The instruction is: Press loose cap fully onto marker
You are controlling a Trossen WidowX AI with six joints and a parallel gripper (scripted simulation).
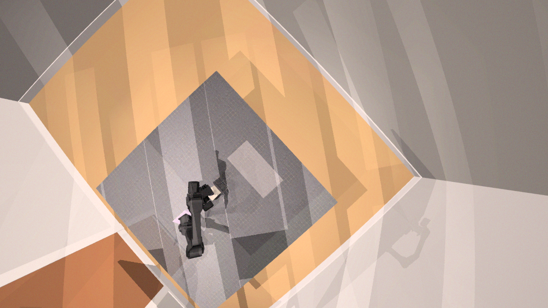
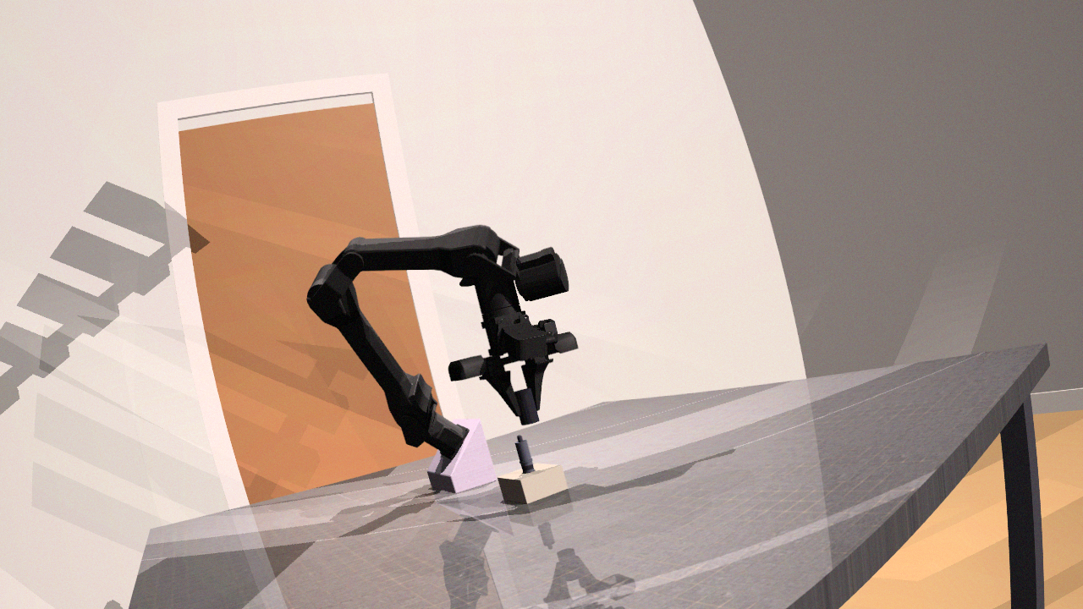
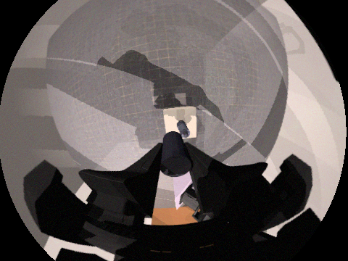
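Now: the beige holder block 100 mm below my gripper tip and 20 mm to the right of it. The rest, counted from my gripper tip: dark cap 10 mm above.
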